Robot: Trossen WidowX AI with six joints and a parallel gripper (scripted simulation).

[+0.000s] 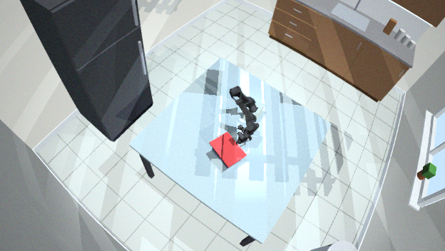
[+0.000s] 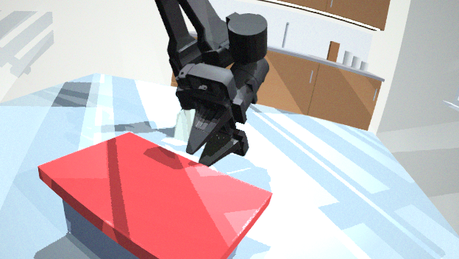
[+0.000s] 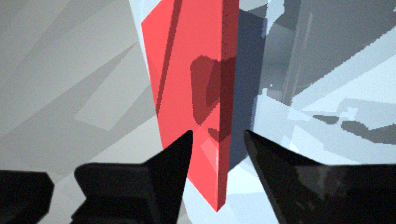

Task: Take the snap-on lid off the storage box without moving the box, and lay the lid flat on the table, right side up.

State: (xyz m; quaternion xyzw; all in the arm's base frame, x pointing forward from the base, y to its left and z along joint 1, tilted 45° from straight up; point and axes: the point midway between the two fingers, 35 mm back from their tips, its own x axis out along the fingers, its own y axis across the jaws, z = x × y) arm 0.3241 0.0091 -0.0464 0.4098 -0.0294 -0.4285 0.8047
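My gripper tip is 8 cm short of the red lid and 4 cm to the left of it. The rest, counted from my gripper tip: storage box 8 cm ahead, 5 cm below, 4 cm to the right.
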